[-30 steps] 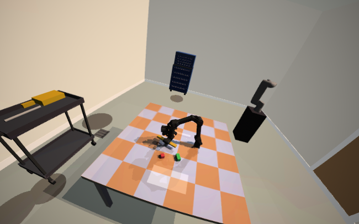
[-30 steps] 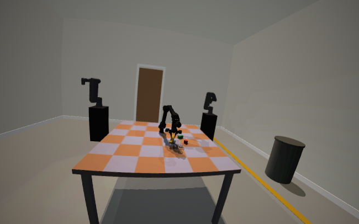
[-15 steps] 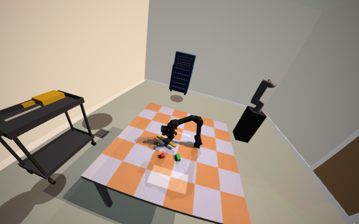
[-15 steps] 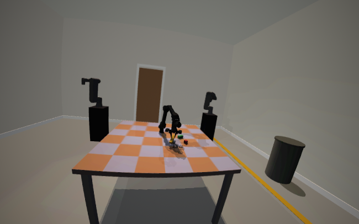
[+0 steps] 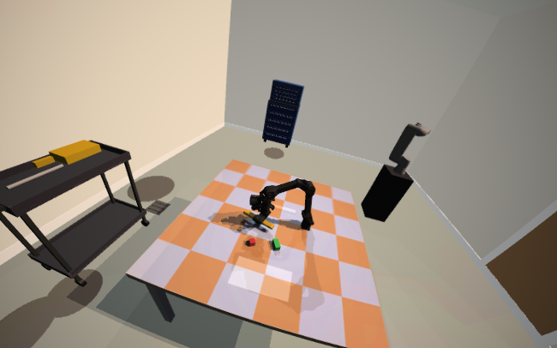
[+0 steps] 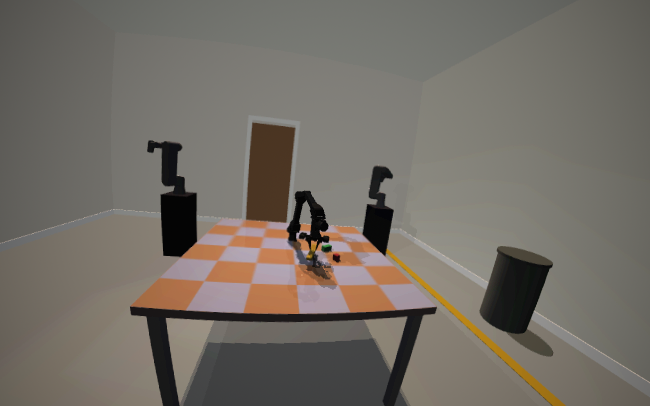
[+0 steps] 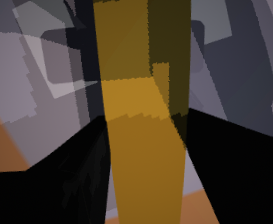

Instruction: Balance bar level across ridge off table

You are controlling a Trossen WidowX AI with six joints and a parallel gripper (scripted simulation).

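The yellow-and-dark striped bar lies 3 cm ahead of my gripper tip and 1 cm to the right of it. Also, from my gripper tip: red cube (2 cm ahead, 15 cm to the left, 3 cm below); green cube (13 cm behind, 12 cm to the left, 3 cm below).
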